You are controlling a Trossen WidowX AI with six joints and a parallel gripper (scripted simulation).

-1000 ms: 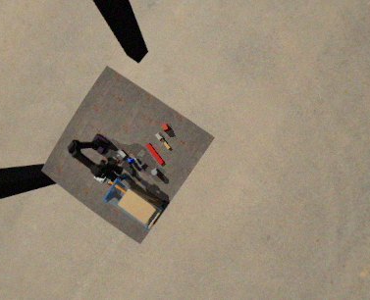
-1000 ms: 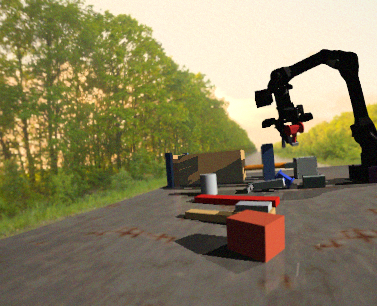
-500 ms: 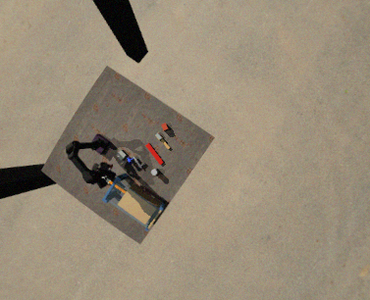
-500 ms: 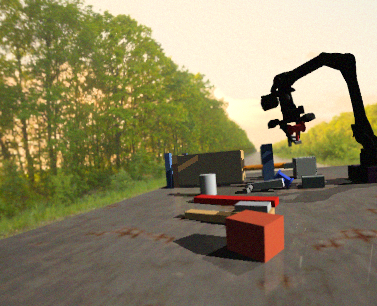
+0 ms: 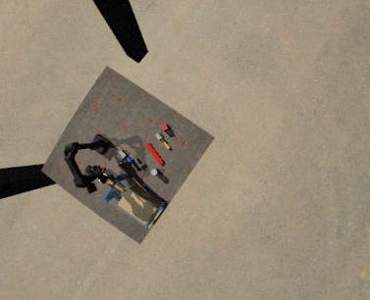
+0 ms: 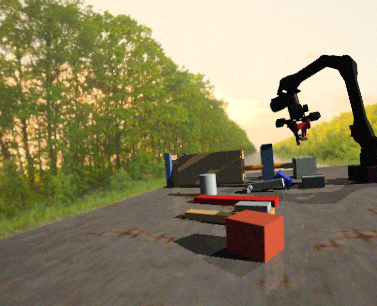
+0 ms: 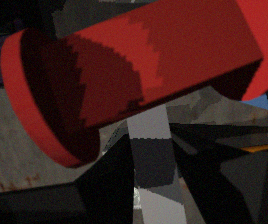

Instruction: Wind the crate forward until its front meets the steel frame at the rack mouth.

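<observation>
Now: gripper tip 40 mm to the right of the red knob and 40 mm below it. Round my gripper tip: winch handle with red grip 20 mm above, 10 mm to the right; dark block 170 mm to the left, 150 mm below, 10 mm ahead; winch 140 mm below, 100 mm to the right, 30 mm behind.
</observation>
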